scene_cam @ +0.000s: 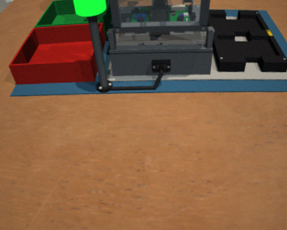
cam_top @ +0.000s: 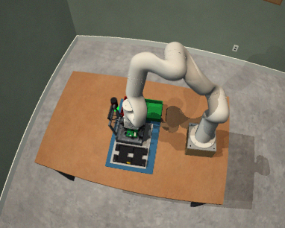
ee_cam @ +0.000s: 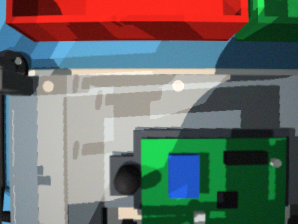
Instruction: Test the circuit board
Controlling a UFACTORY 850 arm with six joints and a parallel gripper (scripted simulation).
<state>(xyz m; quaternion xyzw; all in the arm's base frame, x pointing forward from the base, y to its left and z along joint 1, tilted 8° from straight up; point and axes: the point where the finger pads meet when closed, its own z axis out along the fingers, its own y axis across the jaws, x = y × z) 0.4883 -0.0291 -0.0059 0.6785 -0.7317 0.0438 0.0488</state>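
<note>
The green circuit board lies 1 cm below my hand. From my hand the other things lie so: green bin 19 cm to the right, 12 cm behind, 7 cm below; then lid 12 cm ahead, 10 cm above, 1 cm to the right; then red bin 20 cm to the right, 7 cm below, 3 cm ahead.
</note>
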